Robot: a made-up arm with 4 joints.
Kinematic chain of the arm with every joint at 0, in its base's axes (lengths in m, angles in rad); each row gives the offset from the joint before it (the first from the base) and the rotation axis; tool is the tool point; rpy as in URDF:
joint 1: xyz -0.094 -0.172 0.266 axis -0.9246 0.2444 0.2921
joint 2: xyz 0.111 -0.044 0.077 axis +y
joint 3: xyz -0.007 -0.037 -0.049 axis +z
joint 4: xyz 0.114 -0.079 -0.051 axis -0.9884 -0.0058 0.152
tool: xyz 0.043 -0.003 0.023 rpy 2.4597 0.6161 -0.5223
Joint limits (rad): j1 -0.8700..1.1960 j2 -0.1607..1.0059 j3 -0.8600..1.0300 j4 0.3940..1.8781
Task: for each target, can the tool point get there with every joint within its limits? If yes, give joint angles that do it. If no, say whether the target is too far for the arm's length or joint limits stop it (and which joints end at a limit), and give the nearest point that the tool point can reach.
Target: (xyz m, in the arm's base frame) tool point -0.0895 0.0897 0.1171
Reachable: no: joint limits stop it (at a limit: joint 2, joint 3, joint 4) | nearest point -0.0070 -0.1342 0.2044 | short by 0.254 m
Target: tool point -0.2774 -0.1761 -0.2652
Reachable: no: too far | nearest point -0.0719 -0.3156 0.0829 | short by 0.428 m
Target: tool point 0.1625 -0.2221 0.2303
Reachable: yes | joints 0.2384 0.1033 0.4507 1.2808
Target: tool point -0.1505 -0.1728 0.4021
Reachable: no: joint limits stop it (at a limit: joint 1, joint 2, joint 3, joint 4) | nearest point 0.0406 -0.2841 0.4220 | short by 0.222 m
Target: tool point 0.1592 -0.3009 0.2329
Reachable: yes | joints -0.4068 0.0159 0.1838 1.0528
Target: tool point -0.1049 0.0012 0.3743
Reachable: no: joint limits stop it (at a limit: joint 1, joint 2, joint 3, joint 4) | nearest point 0.0052 -0.1264 0.2368 | short by 0.218 m
